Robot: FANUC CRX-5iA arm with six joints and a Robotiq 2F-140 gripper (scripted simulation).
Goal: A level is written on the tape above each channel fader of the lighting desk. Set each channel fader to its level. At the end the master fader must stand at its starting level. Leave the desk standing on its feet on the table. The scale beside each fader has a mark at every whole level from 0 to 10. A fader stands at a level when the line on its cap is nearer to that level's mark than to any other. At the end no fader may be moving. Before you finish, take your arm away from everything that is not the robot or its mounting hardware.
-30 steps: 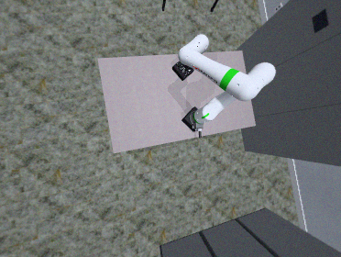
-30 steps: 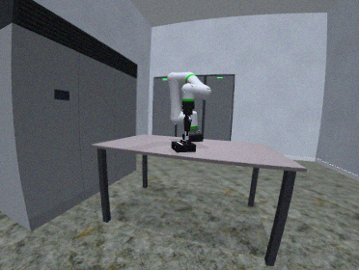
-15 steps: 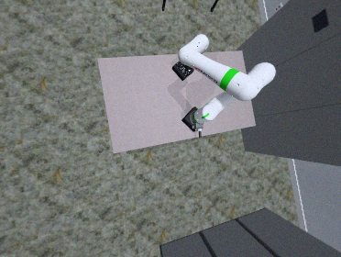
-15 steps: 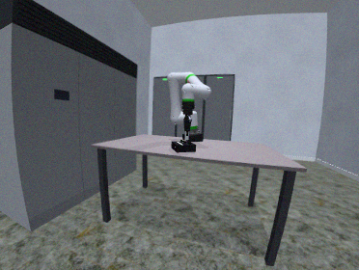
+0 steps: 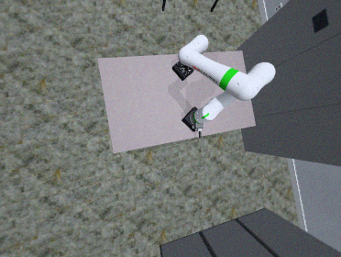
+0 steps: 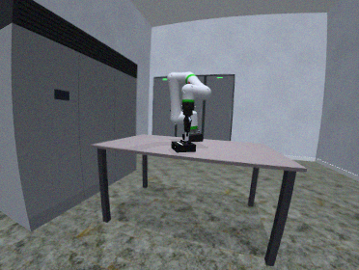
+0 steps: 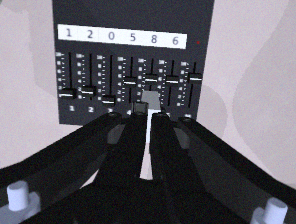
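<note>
Now: hand 40 mm above the channel 3 cap, 30 mm to the right of it and 30 mm short of it. From my hand the other things lie so: master fader cap 50 mm to the right, 40 mm below, 10 mm behind; channel 1 cap 70 mm ahead, 60 mm to the left, 40 mm below; channel 2 cap 50 mm ahead, 40 mm to the left, 40 mm below.
</note>
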